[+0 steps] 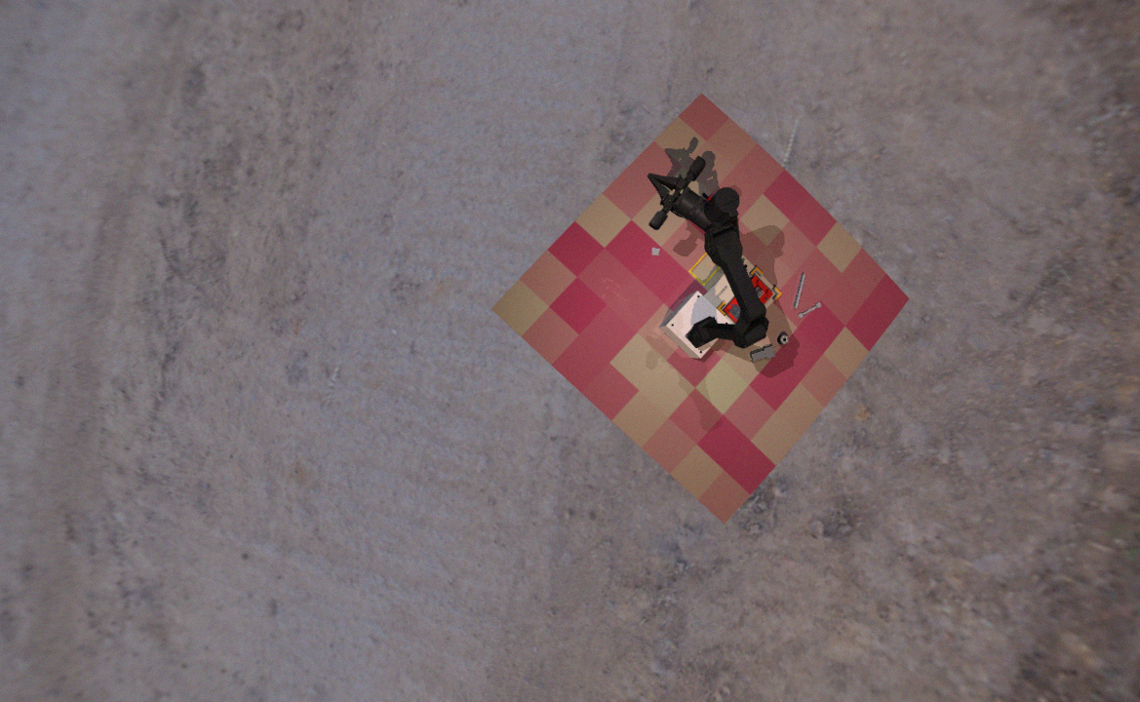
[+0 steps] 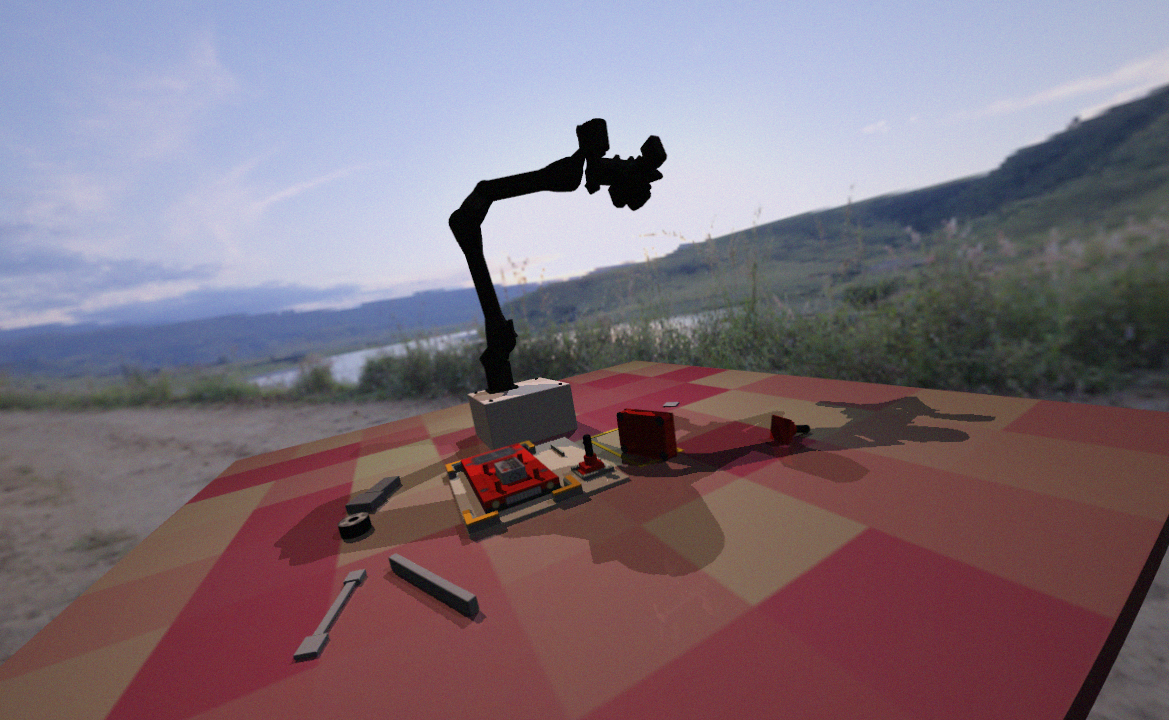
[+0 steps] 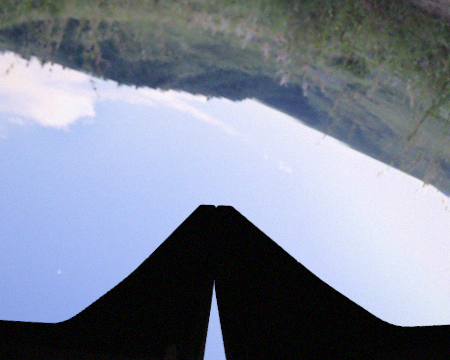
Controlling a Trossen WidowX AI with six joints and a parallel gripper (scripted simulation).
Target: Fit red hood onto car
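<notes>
Now: the red hood 490 mm below my gripper tip, 320 mm to the right of it and 300 mm ahead of it. From my gripper tip the other things lie so: grey bar 670 mm to the right, 520 mm below, 440 mm ahead.
</notes>
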